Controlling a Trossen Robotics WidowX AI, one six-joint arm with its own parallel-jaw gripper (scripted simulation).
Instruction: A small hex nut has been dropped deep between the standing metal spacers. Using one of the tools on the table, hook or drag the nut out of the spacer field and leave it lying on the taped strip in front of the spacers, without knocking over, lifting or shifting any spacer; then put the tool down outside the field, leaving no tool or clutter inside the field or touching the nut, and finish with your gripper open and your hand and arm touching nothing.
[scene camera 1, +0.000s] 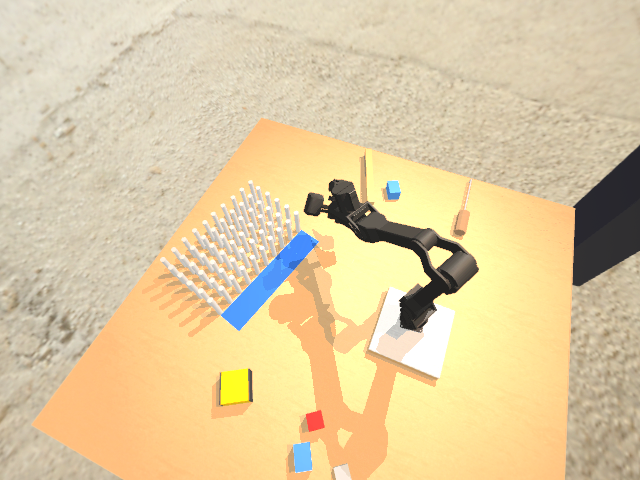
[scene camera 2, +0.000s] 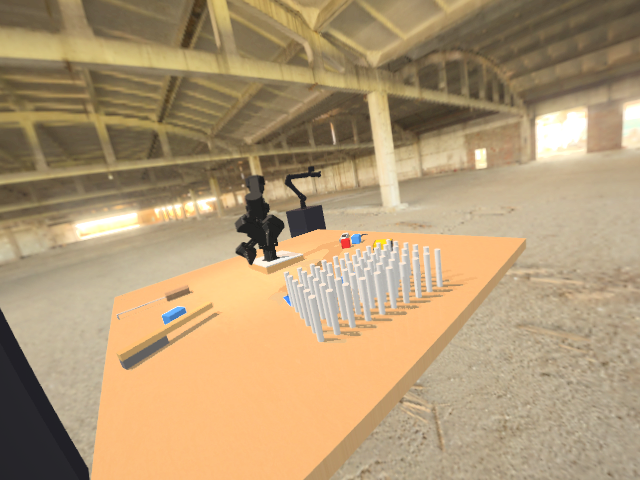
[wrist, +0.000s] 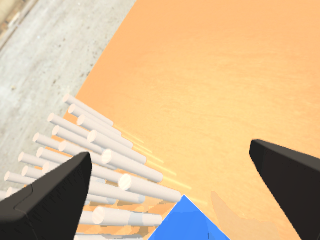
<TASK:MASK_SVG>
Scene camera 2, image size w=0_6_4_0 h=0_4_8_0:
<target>my gripper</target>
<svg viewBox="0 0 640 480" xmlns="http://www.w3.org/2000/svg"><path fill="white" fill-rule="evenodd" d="M249 210L237 219L235 225L236 232L247 233L247 236L251 239L247 243L241 242L236 247L236 254L245 258L248 264L252 265L257 256L257 250L254 246L257 243L263 244L267 241L267 246L271 248L285 227L284 222L272 214L262 219L257 218Z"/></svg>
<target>long wooden stick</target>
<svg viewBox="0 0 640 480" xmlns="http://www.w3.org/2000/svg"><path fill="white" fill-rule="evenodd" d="M212 302L208 301L187 314L176 318L167 325L116 352L122 368L127 370L129 367L133 367L136 363L155 353L155 351L165 347L169 343L167 334L174 332L179 327L213 308Z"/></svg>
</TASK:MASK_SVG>
